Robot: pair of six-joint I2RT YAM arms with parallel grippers.
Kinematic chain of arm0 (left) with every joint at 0, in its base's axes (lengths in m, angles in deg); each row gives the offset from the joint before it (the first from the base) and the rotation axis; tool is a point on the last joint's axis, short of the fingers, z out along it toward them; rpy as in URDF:
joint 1: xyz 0 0 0.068 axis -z
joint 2: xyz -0.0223 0.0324 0.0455 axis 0.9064 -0.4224 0
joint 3: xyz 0.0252 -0.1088 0.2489 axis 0.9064 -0.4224 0
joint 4: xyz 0.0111 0.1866 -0.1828 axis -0.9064 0.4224 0
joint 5: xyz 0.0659 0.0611 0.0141 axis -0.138 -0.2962 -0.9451
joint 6: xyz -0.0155 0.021 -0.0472 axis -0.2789 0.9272 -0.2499
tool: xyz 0 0 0 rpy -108.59 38.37 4.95
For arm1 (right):
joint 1: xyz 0 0 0.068 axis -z
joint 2: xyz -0.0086 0.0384 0.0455 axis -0.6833 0.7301 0
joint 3: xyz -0.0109 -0.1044 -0.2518 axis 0.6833 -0.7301 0
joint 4: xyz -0.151 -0.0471 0.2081 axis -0.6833 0.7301 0
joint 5: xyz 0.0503 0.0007 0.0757 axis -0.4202 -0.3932 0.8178
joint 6: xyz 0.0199 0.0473 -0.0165 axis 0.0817 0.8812 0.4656
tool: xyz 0 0 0 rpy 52.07 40.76 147.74
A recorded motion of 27 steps. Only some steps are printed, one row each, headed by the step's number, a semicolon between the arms.
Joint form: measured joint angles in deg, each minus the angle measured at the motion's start. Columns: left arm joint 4, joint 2, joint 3, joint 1, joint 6, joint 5; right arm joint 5, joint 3, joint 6, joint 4, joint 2, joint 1.
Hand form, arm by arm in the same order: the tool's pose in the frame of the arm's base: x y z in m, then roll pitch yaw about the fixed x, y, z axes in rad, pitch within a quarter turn. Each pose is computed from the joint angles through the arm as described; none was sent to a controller.
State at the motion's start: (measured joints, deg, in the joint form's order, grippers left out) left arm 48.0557 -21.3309 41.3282 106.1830 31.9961 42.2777; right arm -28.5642 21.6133 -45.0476 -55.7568 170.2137 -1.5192
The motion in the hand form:
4: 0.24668 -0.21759 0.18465 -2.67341 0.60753 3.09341; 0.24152 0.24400 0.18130 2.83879 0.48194 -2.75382
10: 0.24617 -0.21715 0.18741 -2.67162 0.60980 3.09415; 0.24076 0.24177 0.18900 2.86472 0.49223 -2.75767
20: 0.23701 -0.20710 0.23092 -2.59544 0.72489 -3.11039; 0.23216 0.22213 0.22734 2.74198 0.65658 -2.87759
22: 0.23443 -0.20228 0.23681 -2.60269 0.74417 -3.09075; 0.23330 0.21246 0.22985 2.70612 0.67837 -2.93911
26: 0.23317 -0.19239 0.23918 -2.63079 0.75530 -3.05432; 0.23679 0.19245 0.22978 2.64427 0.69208 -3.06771
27: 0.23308 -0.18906 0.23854 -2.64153 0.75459 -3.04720; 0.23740 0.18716 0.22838 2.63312 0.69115 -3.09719
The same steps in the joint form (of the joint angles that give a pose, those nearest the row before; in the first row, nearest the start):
4: 0.02 0.00 0.00 0.00 0.00 -0.02; -1.29 0.48 0.00 1.20 -0.15 -0.02
10: 0.50 0.46 0.17 0.00 0.02 -0.02; -3.00 1.09 0.02 2.91 -1.29 -0.02
20: 1.86 8.48 0.74 0.00 0.02 -2.49; -2.93 -2.91 2.10 -2.47 -11.10 1.40
22: 2.69 10.14 0.50 -0.18 0.00 -4.06; -2.93 -4.66 3.26 -4.31 -12.98 2.82
26: 4.07 11.89 -0.26 -1.14 -0.42 -6.60; -2.97 -7.91 5.95 -7.06 -15.82 6.05
27: 4.46 12.28 -0.61 -1.55 -0.46 -7.10; -2.99 -8.85 6.56 -7.67 -16.44 6.91

